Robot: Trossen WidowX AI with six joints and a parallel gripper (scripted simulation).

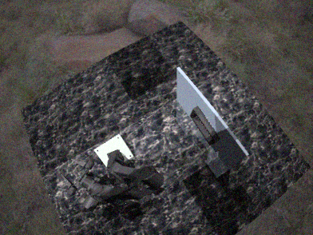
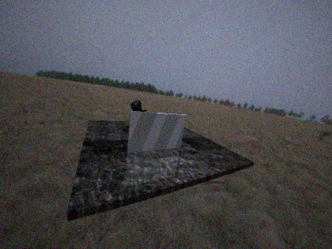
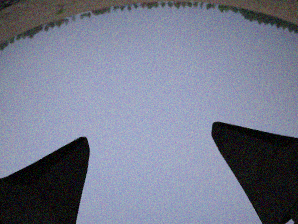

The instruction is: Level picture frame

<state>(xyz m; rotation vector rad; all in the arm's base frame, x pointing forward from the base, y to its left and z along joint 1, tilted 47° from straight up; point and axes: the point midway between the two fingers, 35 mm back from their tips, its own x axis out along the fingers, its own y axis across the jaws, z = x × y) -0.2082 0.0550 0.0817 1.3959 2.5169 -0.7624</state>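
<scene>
Now: the picture frame 65 cm ahead of my gripper tip, 9 cm to the right of it and 5 cm below it. Also, from my gripper tip: wall panel 66 cm ahead, 7 cm to the right, 6 cm below.
</scene>
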